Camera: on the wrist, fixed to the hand. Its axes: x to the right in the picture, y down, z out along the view.
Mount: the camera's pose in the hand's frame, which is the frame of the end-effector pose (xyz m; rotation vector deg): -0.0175 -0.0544 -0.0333 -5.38 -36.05 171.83
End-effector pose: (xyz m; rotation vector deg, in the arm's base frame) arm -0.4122 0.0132 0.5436 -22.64 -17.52 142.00
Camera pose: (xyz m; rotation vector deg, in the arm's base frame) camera -0.3582 0.0499 0.5329 -7.52 -5.96 -41.96
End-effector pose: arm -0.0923 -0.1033 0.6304 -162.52 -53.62 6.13
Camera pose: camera -0.1344 -0.0746 0.6726 56.11 -149.66 -43.48
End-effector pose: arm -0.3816 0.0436 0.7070 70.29 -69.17 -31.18
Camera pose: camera -0.3429 0.0549 0.6546 -91.56 -108.02 76.99
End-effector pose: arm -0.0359 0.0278 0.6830 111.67 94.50 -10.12
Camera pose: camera -0.0996 0.0333 0.7001 96.24 -118.02 23.30
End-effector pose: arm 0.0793 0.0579 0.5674 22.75 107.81 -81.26
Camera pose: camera 0.0446 0.0731 0.6216 75.99 -23.12 41.82
